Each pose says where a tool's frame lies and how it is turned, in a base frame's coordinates. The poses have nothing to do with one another.
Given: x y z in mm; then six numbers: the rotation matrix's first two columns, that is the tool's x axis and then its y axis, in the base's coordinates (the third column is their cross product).
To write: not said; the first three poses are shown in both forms.
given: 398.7, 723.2, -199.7, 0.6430, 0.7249, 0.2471, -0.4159, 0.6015, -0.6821
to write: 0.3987, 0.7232, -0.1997, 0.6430, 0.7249, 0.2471, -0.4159, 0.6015, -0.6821
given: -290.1, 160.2, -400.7, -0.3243, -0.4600, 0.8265, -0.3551, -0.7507, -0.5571
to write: -0.2901, 0.1602, -0.4007, -0.3243, -0.4600, 0.8265, -0.3551, -0.7507, -0.5571
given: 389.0, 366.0, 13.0, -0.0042, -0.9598, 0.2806, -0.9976, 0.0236, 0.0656
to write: 0.3890, 0.3660, 0.0130, -0.0042, -0.9598, 0.2806, -0.9976, 0.0236, 0.0656
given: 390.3, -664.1, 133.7, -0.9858, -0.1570, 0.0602, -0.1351, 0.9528, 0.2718
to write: 0.3903, -0.6641, 0.1337, -0.9858, -0.1570, 0.0602, -0.1351, 0.9528, 0.2718
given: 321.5, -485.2, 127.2, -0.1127, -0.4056, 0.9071, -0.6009, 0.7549, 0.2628
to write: 0.3215, -0.4852, 0.1272, -0.1127, -0.4056, 0.9071, -0.6009, 0.7549, 0.2628
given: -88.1, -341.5, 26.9, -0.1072, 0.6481, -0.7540, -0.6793, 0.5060, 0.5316
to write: -0.0881, -0.3415, 0.0269, -0.1072, 0.6481, -0.7540, -0.6793, 0.5060, 0.5316
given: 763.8, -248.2, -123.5, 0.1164, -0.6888, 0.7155, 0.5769, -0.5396, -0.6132
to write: 0.7638, -0.2482, -0.1235, 0.1164, -0.6888, 0.7155, 0.5769, -0.5396, -0.6132
